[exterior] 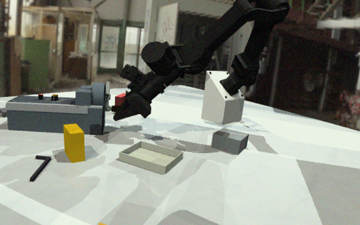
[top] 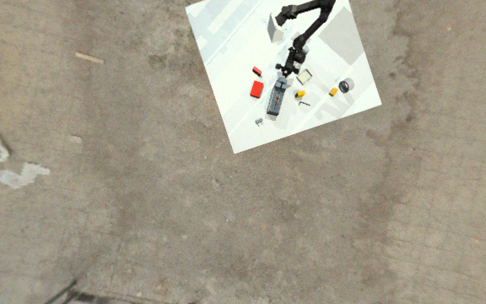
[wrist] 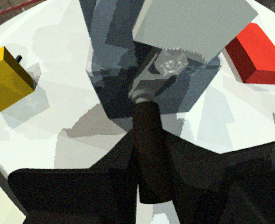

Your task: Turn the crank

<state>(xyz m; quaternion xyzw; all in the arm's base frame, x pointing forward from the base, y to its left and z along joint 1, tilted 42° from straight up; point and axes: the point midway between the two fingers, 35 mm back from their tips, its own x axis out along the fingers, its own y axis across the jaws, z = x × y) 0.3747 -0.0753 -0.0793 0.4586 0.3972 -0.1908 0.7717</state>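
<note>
Right now the dark crank handle is 30 mm above my gripper tip, 10 mm to the left of it and 10 mm behind it. The rest, counted from my gripper tip: red pointer (150 mm ahead, 140 mm to the right, 50 mm above); then shallow grey tray (180 mm to the left, 50 mm ahead, 30 mm below); then yellow block (170 mm ahead, 70 mm to the left).
</note>
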